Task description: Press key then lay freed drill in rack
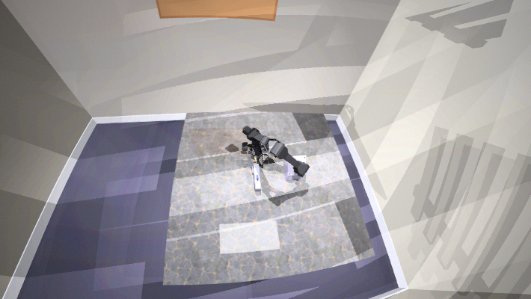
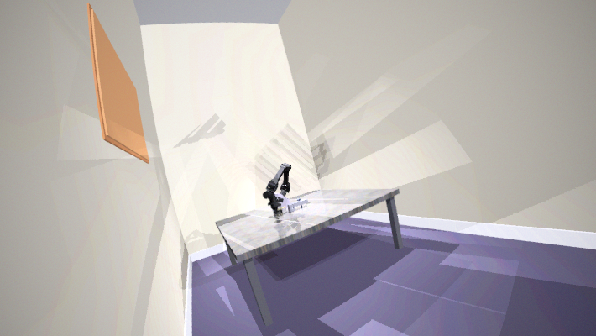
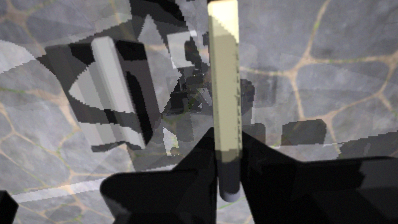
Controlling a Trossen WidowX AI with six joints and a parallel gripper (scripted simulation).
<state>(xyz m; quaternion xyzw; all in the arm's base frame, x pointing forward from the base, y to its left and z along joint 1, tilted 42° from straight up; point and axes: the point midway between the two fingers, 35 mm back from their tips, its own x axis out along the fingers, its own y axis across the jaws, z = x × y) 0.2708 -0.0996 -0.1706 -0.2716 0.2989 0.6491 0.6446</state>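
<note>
My gripper tip is 40 mm to the right of the drill and 30 mm below it. Also, from my gripper tip: grey key: 230 mm to the left, 30 mm above, 10 mm ahead; then grey block: 70 mm behind, 40 mm to the left.
</note>
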